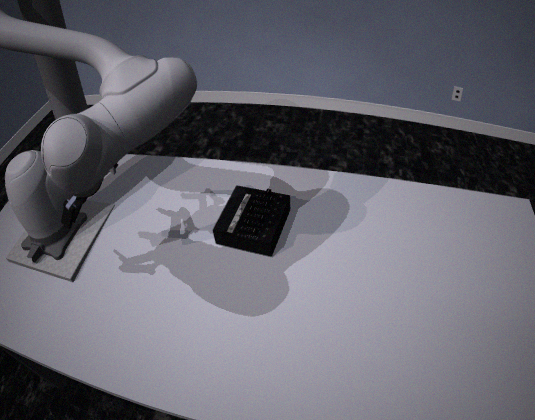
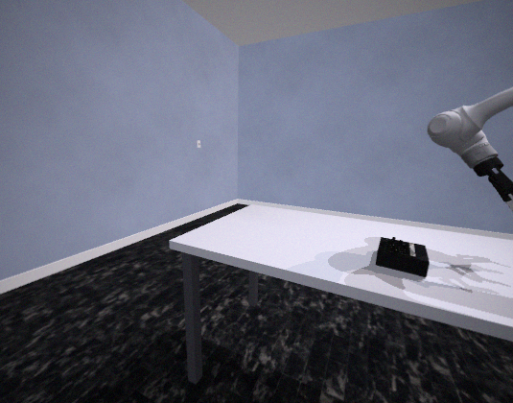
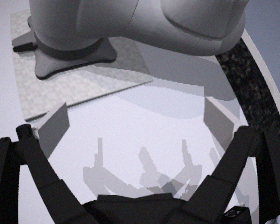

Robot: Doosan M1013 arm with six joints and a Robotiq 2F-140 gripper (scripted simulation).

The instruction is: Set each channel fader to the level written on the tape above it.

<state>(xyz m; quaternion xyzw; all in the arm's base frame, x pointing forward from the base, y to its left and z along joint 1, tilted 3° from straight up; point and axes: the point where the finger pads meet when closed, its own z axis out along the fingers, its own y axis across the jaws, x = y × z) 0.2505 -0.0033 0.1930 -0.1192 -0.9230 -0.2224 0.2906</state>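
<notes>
Right now my hand is 370 mm short of the master fader, 210 mm to the right of it and 140 mm above it.
</notes>
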